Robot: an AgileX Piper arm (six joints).
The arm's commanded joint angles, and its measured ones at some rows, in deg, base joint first. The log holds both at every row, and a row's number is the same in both.
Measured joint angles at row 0: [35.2, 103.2, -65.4, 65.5, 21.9, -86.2]
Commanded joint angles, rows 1 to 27: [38.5, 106.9, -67.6, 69.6, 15.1, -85.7]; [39.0, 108.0, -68.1, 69.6, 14.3, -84.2]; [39.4, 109.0, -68.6, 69.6, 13.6, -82.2]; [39.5, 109.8, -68.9, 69.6, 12.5, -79.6]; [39.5, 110.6, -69.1, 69.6, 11.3, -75.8]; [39.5, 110.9, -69.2, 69.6, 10.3, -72.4]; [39.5, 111.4, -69.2, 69.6, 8.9, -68.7]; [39.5, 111.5, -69.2, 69.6, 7.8, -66.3]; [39.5, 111.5, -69.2, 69.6, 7.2, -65.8]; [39.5, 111.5, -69.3, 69.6, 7.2, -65.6]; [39.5, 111.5, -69.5, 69.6, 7.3, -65.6]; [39.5, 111.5, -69.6, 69.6, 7.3, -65.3]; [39.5, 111.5, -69.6, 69.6, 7.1, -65.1]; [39.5, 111.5, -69.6, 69.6, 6.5, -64.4]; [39.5, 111.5, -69.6, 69.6, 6.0, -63.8]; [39.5, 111.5, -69.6, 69.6, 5.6, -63.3]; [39.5, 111.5, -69.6, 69.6, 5.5, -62.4]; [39.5, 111.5, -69.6, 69.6, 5.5, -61.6]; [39.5, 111.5, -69.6, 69.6, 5.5, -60.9]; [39.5, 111.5, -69.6, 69.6, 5.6, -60.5]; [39.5, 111.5, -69.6, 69.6, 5.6, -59.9]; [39.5, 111.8, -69.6, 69.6, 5.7, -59.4]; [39.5, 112.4, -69.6, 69.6, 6.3, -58.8]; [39.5, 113.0, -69.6, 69.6, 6.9, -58.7]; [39.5, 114.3, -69.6, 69.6, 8.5, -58.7]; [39.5, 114.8, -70.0, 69.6, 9.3, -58.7]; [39.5, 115.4, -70.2, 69.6, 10.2, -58.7]
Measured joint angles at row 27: [39.5, 113.3, -69.5, 69.5, 7.0, -59.2]
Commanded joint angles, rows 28 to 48: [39.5, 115.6, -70.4, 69.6, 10.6, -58.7]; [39.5, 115.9, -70.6, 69.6, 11.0, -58.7]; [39.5, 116.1, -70.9, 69.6, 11.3, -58.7]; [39.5, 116.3, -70.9, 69.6, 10.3, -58.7]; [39.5, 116.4, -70.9, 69.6, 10.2, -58.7]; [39.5, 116.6, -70.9, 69.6, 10.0, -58.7]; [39.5, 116.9, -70.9, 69.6, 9.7, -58.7]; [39.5, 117.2, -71.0, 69.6, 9.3, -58.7]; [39.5, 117.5, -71.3, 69.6, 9.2, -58.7]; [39.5, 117.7, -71.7, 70.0, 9.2, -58.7]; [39.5, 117.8, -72.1, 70.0, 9.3, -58.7]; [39.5, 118.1, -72.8, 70.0, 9.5, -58.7]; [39.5, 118.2, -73.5, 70.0, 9.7, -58.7]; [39.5, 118.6, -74.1, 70.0, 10.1, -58.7]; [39.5, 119.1, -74.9, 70.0, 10.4, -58.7]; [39.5, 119.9, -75.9, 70.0, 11.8, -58.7]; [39.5, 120.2, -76.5, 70.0, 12.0, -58.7]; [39.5, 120.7, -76.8, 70.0, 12.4, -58.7]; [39.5, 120.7, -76.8, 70.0, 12.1, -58.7]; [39.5, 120.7, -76.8, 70.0, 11.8, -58.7]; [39.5, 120.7, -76.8, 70.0, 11.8, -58.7]
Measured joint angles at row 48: [39.5, 120.5, -76.3, 70.0, 11.6, -59.0]
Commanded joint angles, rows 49 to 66: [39.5, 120.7, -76.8, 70.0, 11.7, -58.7]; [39.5, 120.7, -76.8, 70.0, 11.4, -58.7]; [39.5, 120.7, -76.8, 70.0, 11.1, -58.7]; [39.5, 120.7, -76.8, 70.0, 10.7, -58.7]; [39.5, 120.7, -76.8, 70.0, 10.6, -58.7]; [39.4, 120.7, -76.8, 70.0, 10.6, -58.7]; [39.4, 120.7, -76.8, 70.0, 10.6, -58.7]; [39.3, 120.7, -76.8, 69.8, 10.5, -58.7]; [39.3, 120.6, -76.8, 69.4, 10.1, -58.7]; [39.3, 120.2, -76.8, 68.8, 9.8, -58.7]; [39.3, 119.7, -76.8, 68.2, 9.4, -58.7]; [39.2, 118.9, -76.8, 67.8, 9.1, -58.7]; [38.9, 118.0, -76.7, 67.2, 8.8, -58.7]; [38.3, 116.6, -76.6, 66.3, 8.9, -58.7]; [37.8, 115.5, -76.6, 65.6, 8.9, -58.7]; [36.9, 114.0, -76.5, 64.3, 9.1, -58.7]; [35.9, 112.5, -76.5, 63.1, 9.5, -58.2]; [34.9, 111.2, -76.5, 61.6, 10.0, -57.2]
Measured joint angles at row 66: [38.2, 116.7, -76.4, 66.0, 9.8, -59.0]
